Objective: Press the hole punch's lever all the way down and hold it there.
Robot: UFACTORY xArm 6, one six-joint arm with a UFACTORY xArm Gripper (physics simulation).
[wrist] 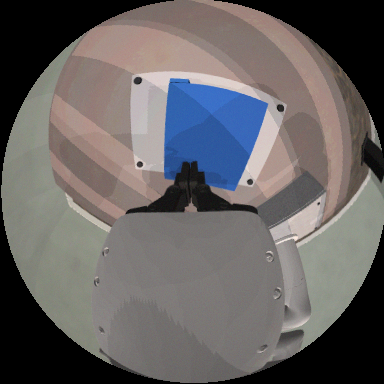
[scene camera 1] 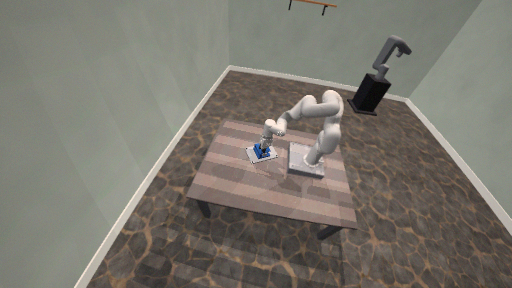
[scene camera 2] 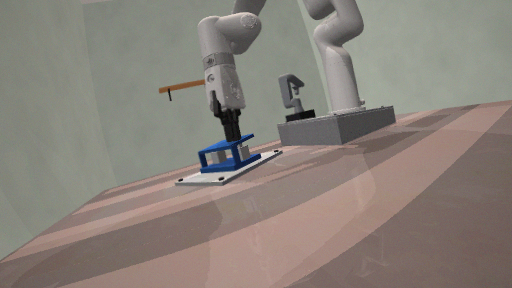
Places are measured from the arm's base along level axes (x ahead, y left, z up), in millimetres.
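Where they show: gripper, fingertip midpoint: (wrist: 190, 171) (scene camera 1: 263, 151) (scene camera 2: 234, 141); arm's base, origin of the base link: (wrist: 280, 242) (scene camera 1: 310, 161) (scene camera 2: 347, 112).
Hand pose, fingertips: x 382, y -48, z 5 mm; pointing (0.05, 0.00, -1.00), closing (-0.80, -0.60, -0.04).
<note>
Each offset is from my fingertips to the centre of the thing. Level surfaces: height alone.
The blue hole punch @[dz -27, dx +8, dy -40 mm] (scene camera 1: 258, 151) (scene camera 2: 217, 164) stands on a white plate (scene camera 1: 273, 157) (scene camera 2: 196, 179) (wrist: 146, 145) with dark dots at its corners. Its flat blue lever @[dz -4, dx +5, dy -42 mm] (scene camera 2: 214, 147) (wrist: 215, 125) slopes gently upward toward the robot base's side in the second scene view. A gap with grey blocks shows between lever and punch base. My gripper (scene camera 1: 263, 151) (scene camera 2: 233, 140) (wrist: 190, 171) is shut and empty, pointing down. Its fingertips appear to touch the lever's top near the raised end. The exact contact is too small to tell.
The grey robot base (scene camera 1: 296, 154) (scene camera 2: 310, 133) (wrist: 290, 200) stands on the striped table @[dz -68 mm] (scene camera 1: 240, 187) (scene camera 2: 300, 215), beside the plate. Beyond the table are a grey arm on a black pedestal (scene camera 1: 371, 94) and an orange wall bar (scene camera 1: 314, 3) (scene camera 2: 181, 87).
</note>
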